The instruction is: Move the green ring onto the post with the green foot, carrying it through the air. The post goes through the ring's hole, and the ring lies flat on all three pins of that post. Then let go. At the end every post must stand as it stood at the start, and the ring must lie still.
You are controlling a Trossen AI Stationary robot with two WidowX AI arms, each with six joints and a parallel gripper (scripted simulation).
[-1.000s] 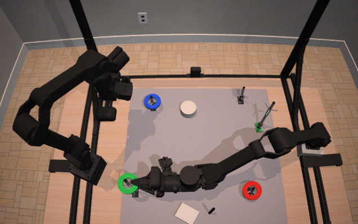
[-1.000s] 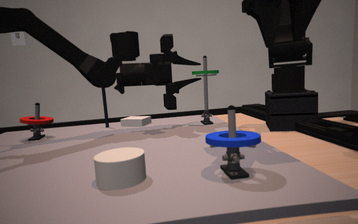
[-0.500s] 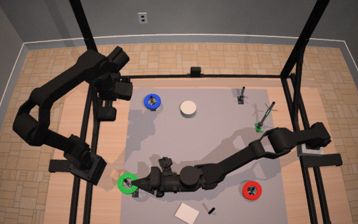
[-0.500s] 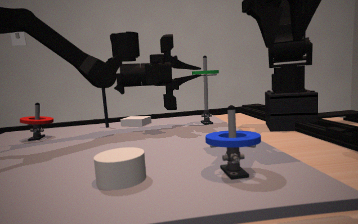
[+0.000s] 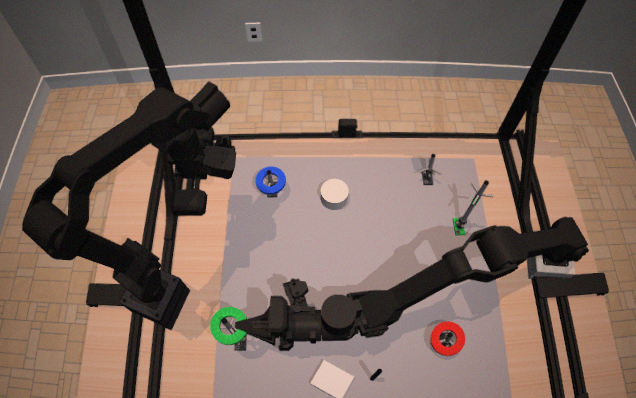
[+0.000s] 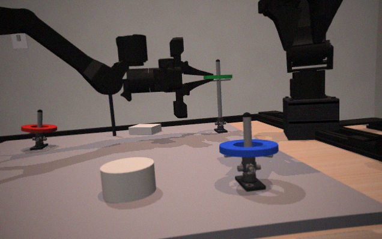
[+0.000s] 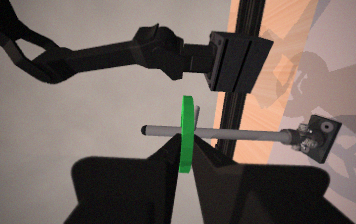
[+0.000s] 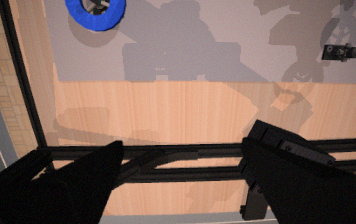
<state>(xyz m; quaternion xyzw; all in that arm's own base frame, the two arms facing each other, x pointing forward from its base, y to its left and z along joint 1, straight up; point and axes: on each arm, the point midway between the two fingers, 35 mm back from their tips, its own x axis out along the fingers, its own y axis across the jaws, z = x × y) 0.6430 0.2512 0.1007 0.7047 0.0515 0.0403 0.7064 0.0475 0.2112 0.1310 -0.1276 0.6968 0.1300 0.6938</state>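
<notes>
Now: the green ring 270 mm ahead of my right hand, 70 mm below it and 40 mm to the left of it. Round my right hand: blue ring: 160 mm below, 130 mm to the left, 90 mm behind; then white block: 370 mm ahead, 220 mm to the left, 200 mm below; then black rod: 380 mm ahead, 310 mm to the left, 110 mm below.
</notes>
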